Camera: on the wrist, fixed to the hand. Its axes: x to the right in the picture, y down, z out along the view.
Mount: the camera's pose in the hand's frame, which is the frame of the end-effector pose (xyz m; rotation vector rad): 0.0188 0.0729 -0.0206 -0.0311 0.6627 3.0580
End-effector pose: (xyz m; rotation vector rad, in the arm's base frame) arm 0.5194 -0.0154 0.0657 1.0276 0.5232 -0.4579
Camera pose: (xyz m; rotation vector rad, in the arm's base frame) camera 0.5729 0.0332 0.0952 0.7964 -0.8380 2.5555
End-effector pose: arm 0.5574 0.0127 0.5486 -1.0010 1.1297 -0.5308
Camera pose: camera 0.5365 0.0253 0.4745 1.5606 1.7238 1.7171
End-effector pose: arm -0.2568 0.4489 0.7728 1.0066 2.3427 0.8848
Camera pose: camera -0.2466 0.4939 0.8357 -1.8483 0.7467 -0.7345
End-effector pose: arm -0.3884 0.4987 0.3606 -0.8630 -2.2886 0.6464
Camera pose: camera -0.3556 0.5655 0.3369 2.7285 -1.1339 -0.6621
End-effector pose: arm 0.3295 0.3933 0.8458 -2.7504 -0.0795 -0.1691
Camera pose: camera 0.3516 0.3187 0.8401 -0.0695 3.0275 -0.0642
